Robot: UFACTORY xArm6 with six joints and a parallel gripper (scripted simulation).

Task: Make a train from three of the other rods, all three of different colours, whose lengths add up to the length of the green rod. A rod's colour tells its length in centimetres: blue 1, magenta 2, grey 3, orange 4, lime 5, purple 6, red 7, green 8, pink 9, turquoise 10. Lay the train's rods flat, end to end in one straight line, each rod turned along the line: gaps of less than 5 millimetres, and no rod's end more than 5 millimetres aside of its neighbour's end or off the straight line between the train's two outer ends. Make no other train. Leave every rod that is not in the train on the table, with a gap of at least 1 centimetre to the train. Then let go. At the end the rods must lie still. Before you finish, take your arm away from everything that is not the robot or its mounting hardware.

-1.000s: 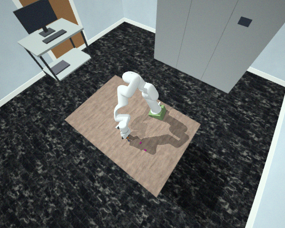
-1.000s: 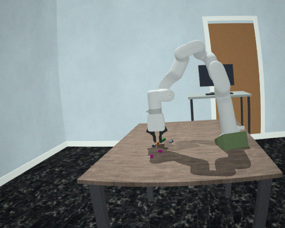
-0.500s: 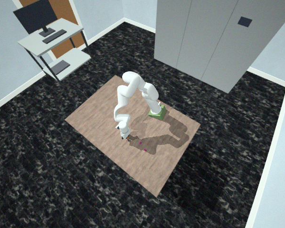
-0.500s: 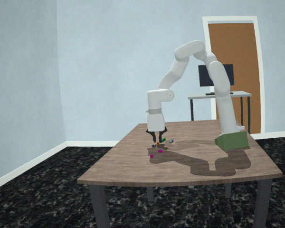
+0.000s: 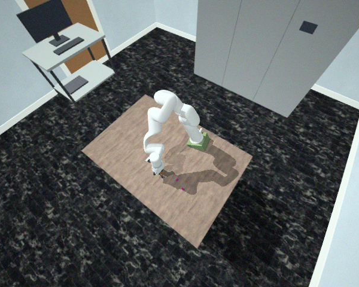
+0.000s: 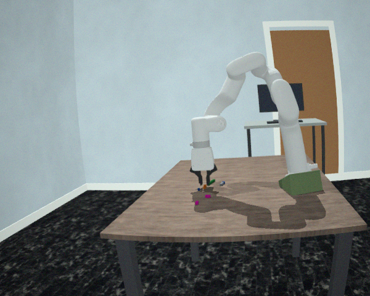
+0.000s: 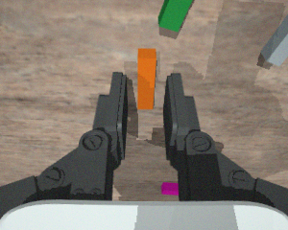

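Right now the orange rod is 30 mm below my hand. Round my hand: green rod 30 mm behind, 70 mm to the right, 30 mm below; then grey rod 80 mm behind, 20 mm to the right, 30 mm below.
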